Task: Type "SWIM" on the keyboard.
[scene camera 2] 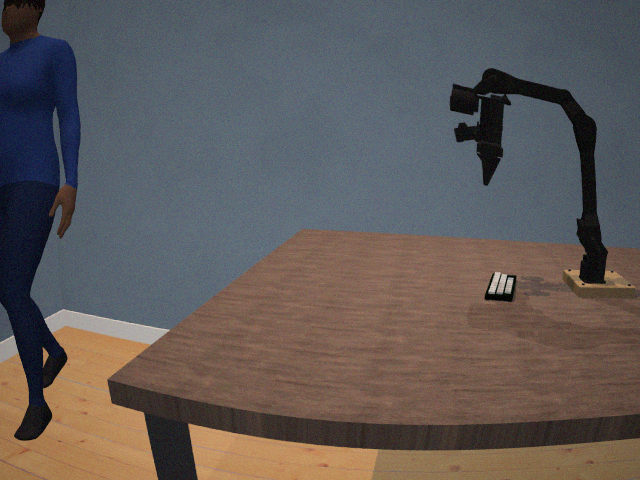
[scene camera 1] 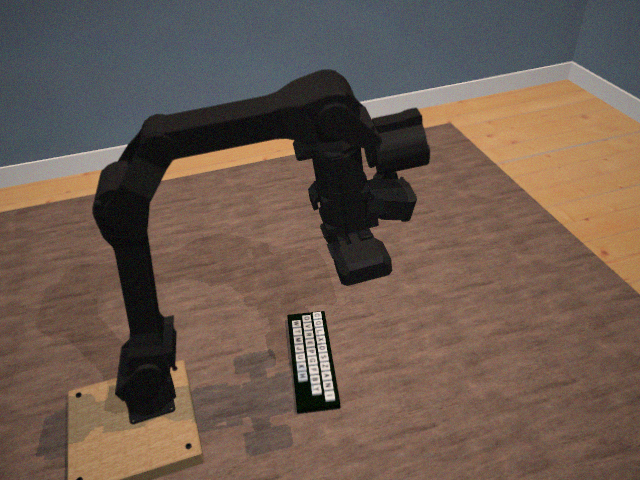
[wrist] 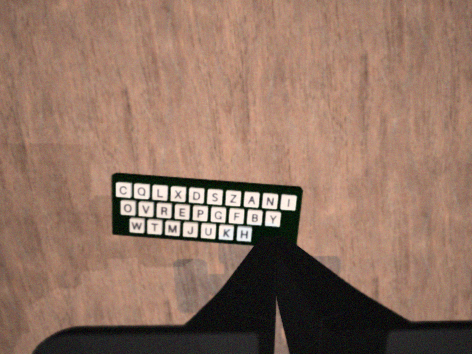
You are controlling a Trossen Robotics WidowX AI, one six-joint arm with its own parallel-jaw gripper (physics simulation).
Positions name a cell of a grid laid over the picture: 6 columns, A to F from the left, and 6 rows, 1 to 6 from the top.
Labels:
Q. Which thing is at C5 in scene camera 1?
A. A keyboard.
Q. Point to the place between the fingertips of the gripper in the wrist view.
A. At D5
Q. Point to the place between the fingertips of the gripper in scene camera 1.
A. D4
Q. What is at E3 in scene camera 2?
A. The gripper.

